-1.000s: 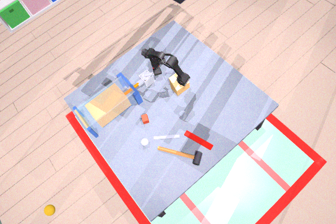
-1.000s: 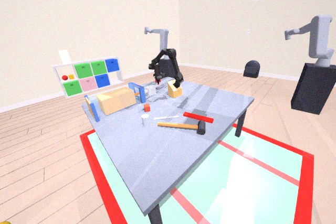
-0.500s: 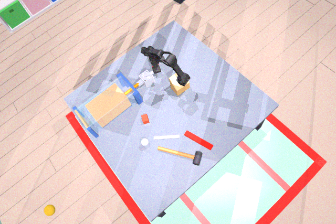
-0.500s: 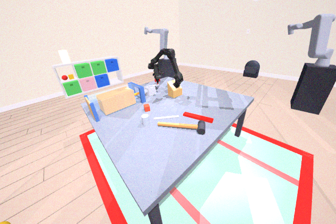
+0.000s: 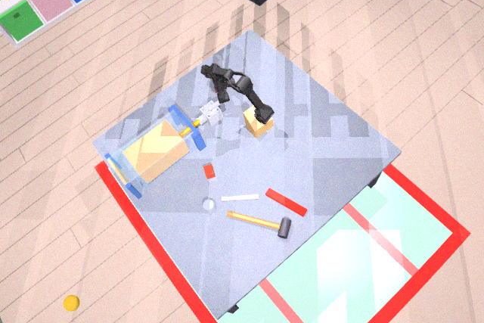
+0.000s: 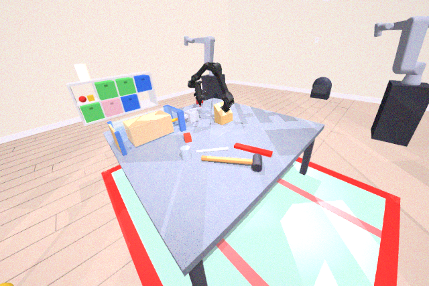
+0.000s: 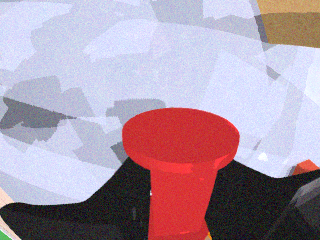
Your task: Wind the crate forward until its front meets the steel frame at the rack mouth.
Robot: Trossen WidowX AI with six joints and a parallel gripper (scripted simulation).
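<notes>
The white crank handle lies 40 mm ahead of my gripper tip, 10 mm to the right of it and 10 mm below it. Also, from my gripper tip: white bar: 360 mm ahead, 460 mm to the left, 110 mm below; then red knob: 20 mm above; then white winch: 80 mm ahead, 20 mm to the right, 80 mm below.
</notes>
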